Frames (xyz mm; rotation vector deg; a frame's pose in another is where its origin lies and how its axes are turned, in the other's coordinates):
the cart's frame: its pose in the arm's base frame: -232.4 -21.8 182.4 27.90 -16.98 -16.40
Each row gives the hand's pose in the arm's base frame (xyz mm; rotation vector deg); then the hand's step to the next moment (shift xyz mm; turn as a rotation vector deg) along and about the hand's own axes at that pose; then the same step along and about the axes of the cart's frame.
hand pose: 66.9 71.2 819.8 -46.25 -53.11 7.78
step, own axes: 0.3 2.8 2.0 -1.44 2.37 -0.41
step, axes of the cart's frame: -1.9 2.1 -1.9 -0.87 -0.64 -2.58
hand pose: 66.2 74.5 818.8 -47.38 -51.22 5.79
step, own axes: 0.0 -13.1 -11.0 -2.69 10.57 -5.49
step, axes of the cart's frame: 10.7 -9.8 9.1 1.21 -1.87 -12.01
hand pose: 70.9 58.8 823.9 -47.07 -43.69 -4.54
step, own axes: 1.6 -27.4 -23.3 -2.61 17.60 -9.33
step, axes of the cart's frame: 18.3 -24.2 19.4 3.51 -2.03 -19.68
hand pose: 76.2 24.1 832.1 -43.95 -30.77 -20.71
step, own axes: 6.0 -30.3 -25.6 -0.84 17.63 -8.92
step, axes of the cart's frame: 12.8 -31.5 21.3 4.94 -1.05 -19.12
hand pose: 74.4 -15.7 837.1 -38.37 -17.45 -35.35
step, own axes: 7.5 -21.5 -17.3 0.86 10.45 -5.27
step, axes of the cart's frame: 3.8 -24.4 14.4 4.22 -0.59 -10.93
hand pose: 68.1 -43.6 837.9 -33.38 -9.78 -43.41
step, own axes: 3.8 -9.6 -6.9 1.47 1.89 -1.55
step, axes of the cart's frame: -0.1 -10.8 6.1 1.97 -0.89 -1.86
